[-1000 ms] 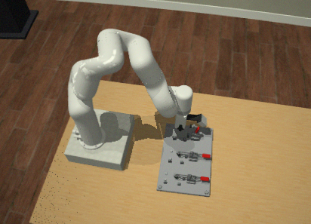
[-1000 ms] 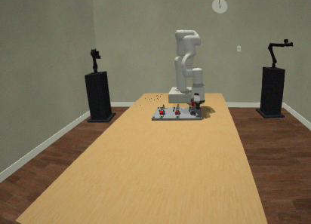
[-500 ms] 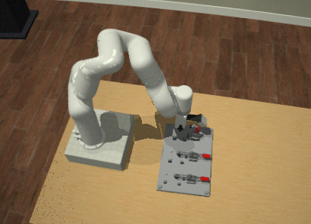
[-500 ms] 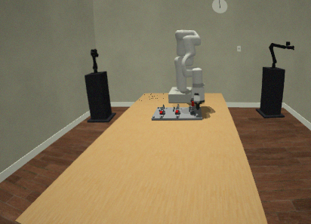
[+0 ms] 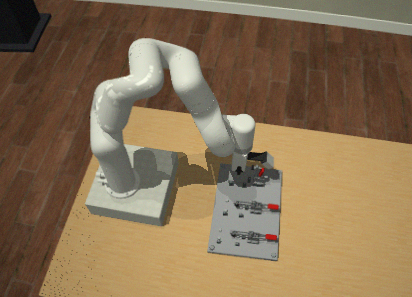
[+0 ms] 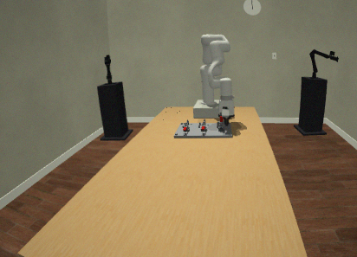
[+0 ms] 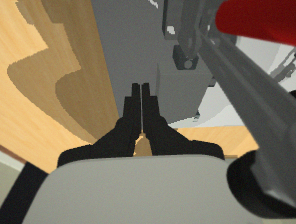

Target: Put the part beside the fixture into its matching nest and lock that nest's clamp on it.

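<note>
My gripper is now 30 mm to the left of the grey block part and 10 mm above it. From my hand the other things lie so: grey fixture plate: 150 mm to the right, 30 mm below, 30 mm ahead.
</note>
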